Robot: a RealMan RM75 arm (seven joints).
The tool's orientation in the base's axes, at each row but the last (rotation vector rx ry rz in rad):
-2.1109 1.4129 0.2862
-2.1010 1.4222 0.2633
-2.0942 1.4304 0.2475
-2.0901 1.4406 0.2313
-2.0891 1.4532 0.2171
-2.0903 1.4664 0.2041
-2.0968 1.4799 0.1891
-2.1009 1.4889 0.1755
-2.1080 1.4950 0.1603
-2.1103 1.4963 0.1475
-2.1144 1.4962 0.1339
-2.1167 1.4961 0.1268
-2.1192 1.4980 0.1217
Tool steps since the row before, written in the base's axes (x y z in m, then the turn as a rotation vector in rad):
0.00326 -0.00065 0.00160 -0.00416 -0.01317 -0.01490
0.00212 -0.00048 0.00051 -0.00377 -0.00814 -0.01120
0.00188 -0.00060 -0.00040 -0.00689 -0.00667 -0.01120
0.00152 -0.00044 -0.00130 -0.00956 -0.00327 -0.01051
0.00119 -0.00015 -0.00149 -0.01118 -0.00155 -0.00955
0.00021 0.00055 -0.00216 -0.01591 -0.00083 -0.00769
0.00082 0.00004 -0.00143 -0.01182 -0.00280 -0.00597
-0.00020 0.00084 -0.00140 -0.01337 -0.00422 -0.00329
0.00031 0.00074 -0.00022 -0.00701 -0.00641 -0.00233
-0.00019 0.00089 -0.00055 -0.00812 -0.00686 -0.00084
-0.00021 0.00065 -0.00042 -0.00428 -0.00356 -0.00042
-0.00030 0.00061 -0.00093 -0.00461 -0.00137 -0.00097
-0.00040 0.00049 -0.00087 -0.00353 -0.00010 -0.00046
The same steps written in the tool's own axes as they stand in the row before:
0.00110 -0.00330 -0.00122 0.01555 0.01245 0.00401
0.00101 -0.00196 -0.00036 0.01005 0.00947 0.00391
0.00142 -0.00139 0.00030 0.00762 0.01190 0.00420
0.00155 -0.00078 0.00109 0.00353 0.01322 0.00504
0.00125 -0.00049 0.00136 0.00108 0.01391 0.00488
0.00057 0.00047 0.00211 -0.00214 0.01733 0.00281
0.00088 -0.00023 0.00138 0.00031 0.01348 0.00117
-0.00020 0.00049 0.00156 -0.00019 0.01424 -0.00211
-0.00042 -0.00037 0.00062 0.00366 0.00867 -0.00266
-0.00061 0.00016 0.00086 0.00304 0.00923 -0.00438
-0.00047 0.00019 0.00062 0.00155 0.00484 -0.00230
-0.00028 0.00047 0.00101 -0.00023 0.00482 -0.00087
-0.00025 0.00057 0.00088 -0.00108 0.00336 -0.00046

